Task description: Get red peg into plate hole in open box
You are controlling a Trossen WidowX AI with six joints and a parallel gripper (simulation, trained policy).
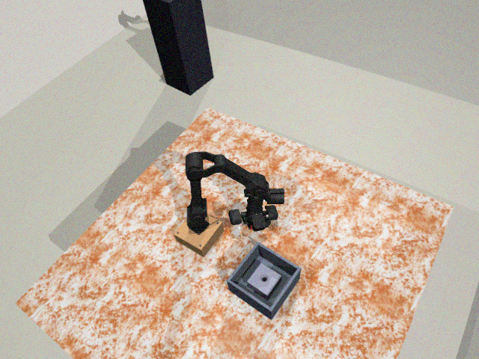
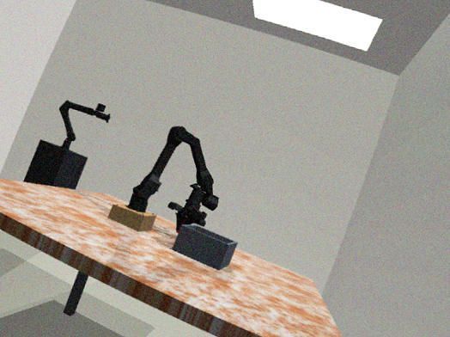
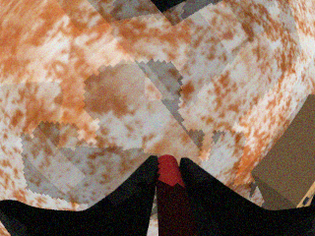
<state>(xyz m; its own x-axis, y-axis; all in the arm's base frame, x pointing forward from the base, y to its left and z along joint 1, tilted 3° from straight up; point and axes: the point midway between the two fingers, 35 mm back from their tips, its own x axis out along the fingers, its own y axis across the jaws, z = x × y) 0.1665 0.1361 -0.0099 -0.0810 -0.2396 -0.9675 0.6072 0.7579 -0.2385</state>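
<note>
Now: gripper tip 180 mm short of the light grey plate, 150 mm to the left of it and 10 mm below it. From my gripper tip the other things lie so: red peg 10 mm to the left, 30 mm above; grey box 180 mm ahead, 150 mm to the right, 10 mm below.
</note>
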